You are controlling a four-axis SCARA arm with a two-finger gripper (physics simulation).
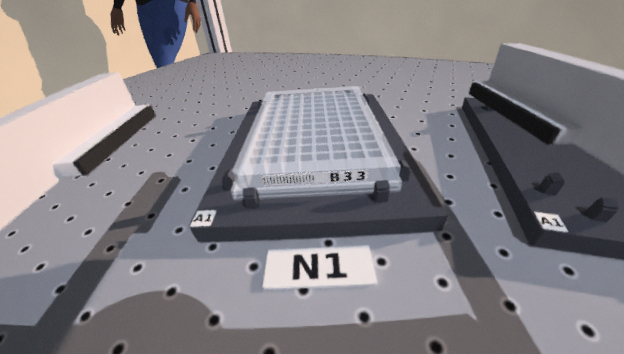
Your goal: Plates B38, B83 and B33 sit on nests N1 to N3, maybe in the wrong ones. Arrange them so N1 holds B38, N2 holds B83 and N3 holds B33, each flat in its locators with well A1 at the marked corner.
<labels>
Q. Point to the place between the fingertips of my gripper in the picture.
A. At 309, 77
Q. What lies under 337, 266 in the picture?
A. An N1 label.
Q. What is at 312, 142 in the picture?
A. A plate B33.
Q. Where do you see a nest N1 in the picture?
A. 416, 208
</labels>
